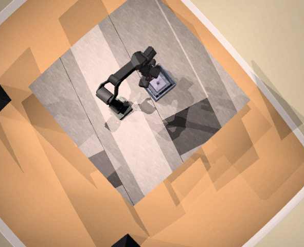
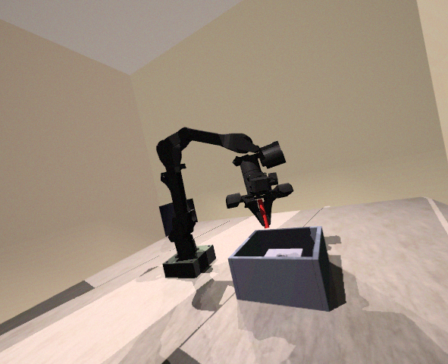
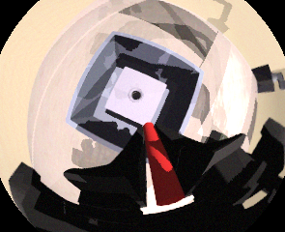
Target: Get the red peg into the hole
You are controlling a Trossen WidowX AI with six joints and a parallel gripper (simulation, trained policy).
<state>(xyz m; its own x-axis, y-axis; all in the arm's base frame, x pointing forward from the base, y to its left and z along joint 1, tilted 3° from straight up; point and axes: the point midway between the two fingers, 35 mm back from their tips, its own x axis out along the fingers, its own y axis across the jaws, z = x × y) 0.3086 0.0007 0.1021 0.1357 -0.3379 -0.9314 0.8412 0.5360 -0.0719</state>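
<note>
Now: gripper tip 1 cm past the red peg, 1 cm to the right of it and 3 cm below it. From my gripper tip the other things lie so: grey-blue box 3 cm ahead, 4 cm to the right, 10 cm below.
</note>
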